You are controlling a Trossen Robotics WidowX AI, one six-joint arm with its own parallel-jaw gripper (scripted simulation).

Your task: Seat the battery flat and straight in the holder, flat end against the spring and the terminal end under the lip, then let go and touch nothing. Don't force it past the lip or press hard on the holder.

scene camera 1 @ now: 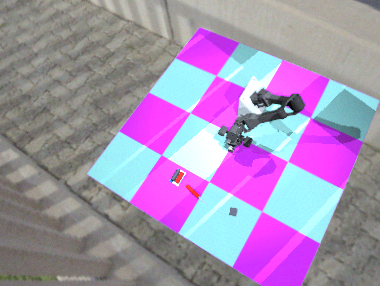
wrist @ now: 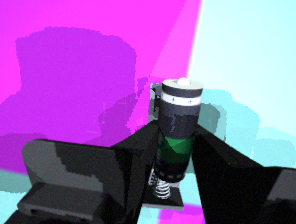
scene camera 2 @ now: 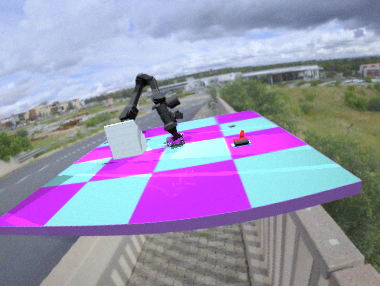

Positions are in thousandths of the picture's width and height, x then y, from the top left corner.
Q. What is my gripper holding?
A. A battery.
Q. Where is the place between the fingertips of my gripper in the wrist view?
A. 590, 569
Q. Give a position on a battery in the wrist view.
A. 610, 458
